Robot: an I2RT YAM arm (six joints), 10 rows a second.
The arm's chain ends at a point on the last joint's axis. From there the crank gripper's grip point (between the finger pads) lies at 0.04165 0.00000 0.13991 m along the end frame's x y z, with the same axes.
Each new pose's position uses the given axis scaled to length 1; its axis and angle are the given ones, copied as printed.
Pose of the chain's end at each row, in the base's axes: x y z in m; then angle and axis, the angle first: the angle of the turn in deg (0 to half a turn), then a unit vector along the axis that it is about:
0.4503 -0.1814 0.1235 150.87 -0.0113 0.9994 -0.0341
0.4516 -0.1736 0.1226 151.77 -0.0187 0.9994 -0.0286
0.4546 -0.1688 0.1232 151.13 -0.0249 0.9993 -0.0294
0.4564 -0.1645 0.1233 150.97 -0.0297 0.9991 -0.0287
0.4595 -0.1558 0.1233 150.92 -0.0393 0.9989 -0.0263
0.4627 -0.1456 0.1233 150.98 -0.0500 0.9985 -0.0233
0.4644 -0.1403 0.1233 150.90 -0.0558 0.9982 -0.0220
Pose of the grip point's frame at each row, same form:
0.4821 -0.1911 -0.0186 150.87 -0.0113 0.9994 -0.0341
0.4812 -0.1819 -0.0201 151.77 -0.0187 0.9994 -0.0286
0.4859 -0.1774 -0.0191 151.13 -0.0249 0.9993 -0.0294
0.4881 -0.1729 -0.0189 150.97 -0.0297 0.9991 -0.0287
0.4914 -0.1636 -0.0189 150.92 -0.0393 0.9989 -0.0263
0.4945 -0.1527 -0.0190 150.98 -0.0500 0.9985 -0.0233
0.4965 -0.1471 -0.0189 150.90 -0.0558 0.9982 -0.0220

